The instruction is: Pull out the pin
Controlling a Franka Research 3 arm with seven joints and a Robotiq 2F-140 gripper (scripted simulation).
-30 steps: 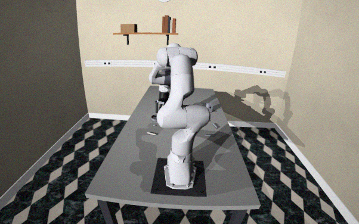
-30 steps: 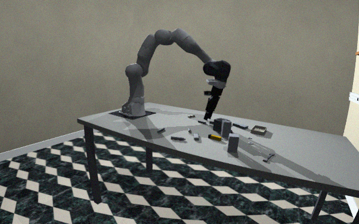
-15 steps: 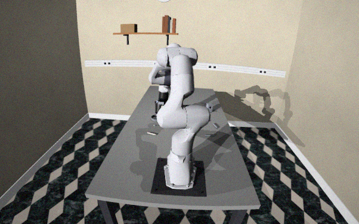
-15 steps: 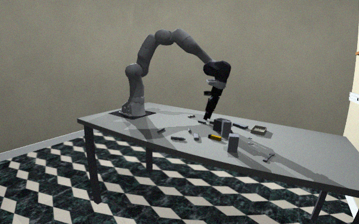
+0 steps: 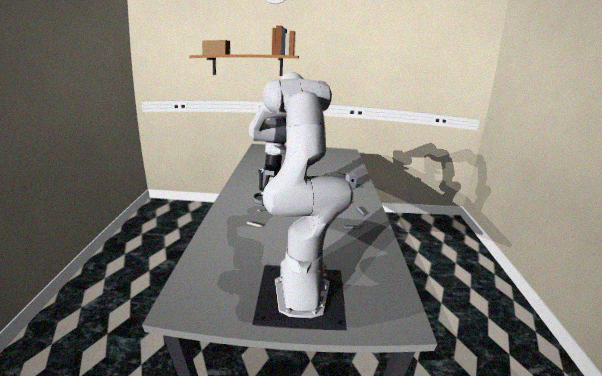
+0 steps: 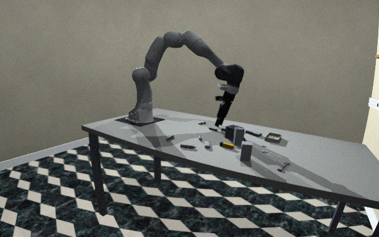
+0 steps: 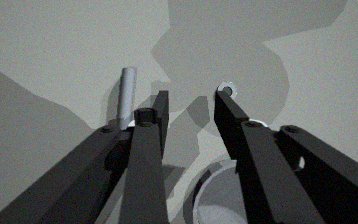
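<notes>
Right now the grey square pin is 130 mm to the right of my hand, 100 mm ahead of it and 20 mm below it. Also, from my hand: round dish: 100 mm ahead, 40 mm to the left, 40 mm below; then grey rod: 60 mm to the right, 50 mm below, 20 mm behind; then pale rod: 160 mm behind, 50 mm below, 30 mm to the left.
</notes>
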